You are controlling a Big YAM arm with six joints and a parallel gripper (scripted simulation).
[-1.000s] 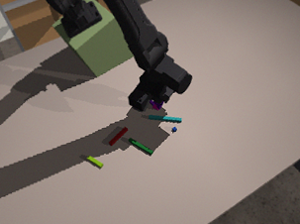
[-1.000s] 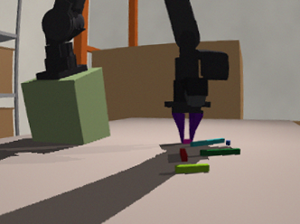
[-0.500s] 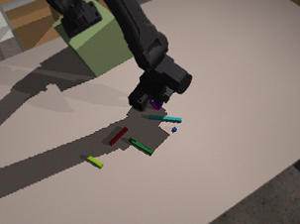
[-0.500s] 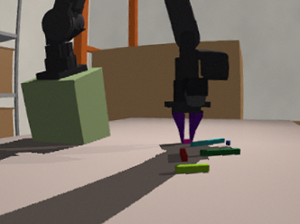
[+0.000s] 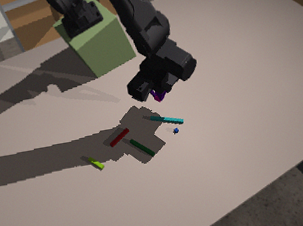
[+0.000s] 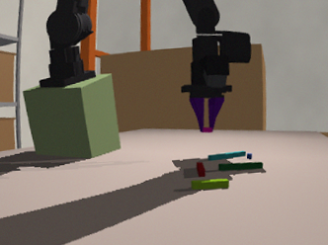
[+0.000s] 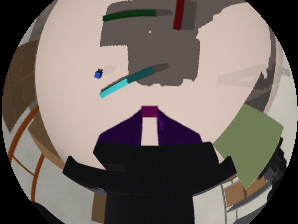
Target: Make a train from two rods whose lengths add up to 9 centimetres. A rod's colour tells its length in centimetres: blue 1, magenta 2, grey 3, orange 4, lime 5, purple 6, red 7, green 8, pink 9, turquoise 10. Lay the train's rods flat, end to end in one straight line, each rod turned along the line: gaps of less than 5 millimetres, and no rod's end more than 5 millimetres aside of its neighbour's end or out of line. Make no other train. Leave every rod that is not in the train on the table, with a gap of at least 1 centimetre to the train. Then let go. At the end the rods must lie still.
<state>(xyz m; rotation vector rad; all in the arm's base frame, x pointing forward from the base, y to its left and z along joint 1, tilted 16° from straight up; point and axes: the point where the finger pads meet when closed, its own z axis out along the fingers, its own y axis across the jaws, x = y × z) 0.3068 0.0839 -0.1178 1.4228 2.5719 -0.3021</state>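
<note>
Now: the turquoise rod 6 cm below my hand and 5 cm ahead of it. Also, from my hand: magenta rod (1 cm to the right); blue rod (10 cm ahead, 6 cm below, 1 cm to the left); green rod (11 cm to the right, 10 cm ahead, 6 cm below).
</note>
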